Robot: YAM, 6 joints.
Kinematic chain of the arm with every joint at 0, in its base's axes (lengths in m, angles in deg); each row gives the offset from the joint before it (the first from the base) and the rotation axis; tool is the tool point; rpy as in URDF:
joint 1: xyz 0 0 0.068 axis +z
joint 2: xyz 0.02 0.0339 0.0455 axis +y
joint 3: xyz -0.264 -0.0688 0 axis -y
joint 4: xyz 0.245 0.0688 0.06 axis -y
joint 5: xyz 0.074 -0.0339 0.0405 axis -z
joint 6: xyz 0.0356 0 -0.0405 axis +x
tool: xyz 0 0 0 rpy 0 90 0
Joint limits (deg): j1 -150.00..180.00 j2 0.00..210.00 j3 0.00..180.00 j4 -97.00..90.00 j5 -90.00..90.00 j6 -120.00..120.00
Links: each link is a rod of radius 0.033 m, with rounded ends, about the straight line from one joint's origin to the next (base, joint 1, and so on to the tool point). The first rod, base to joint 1, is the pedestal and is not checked.
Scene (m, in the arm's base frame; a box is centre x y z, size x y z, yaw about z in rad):
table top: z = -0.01
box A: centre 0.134 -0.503 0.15 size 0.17 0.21 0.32 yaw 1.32
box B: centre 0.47 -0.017 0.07 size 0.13 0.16 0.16 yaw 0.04
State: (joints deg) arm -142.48 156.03 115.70 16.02 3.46 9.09
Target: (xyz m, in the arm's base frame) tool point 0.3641 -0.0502 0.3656
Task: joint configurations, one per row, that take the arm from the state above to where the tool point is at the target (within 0.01 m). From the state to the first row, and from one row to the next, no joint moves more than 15 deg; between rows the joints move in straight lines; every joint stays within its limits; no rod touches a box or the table.
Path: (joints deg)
1: -132.65 142.79 124.60 6.27 7.31 7.63
2: -122.83 129.55 133.51 -3.48 11.17 6.16
3: -113.00 116.31 142.41 -13.23 15.02 4.70
4: -103.17 103.08 151.32 -22.99 18.87 3.24
5: -93.35 89.84 160.22 -32.74 22.73 1.78
6: -83.52 76.60 169.12 -42.49 26.58 0.31
7: -73.69 63.36 178.03 -52.24 30.43 -1.15
8: -64.44 66.87 163.73 -45.48 24.44 0.31
9: -55.20 70.39 149.42 -38.72 18.45 1.78
10: -45.95 73.90 135.12 -31.96 12.46 3.24
11: -36.70 77.41 120.82 -25.20 6.47 4.70
12: -27.45 80.93 106.52 -18.45 0.48 6.16
13: -18.21 84.44 92.22 -11.69 -5.52 7.63
14: -8.96 87.95 77.92 -4.93 -11.51 9.09

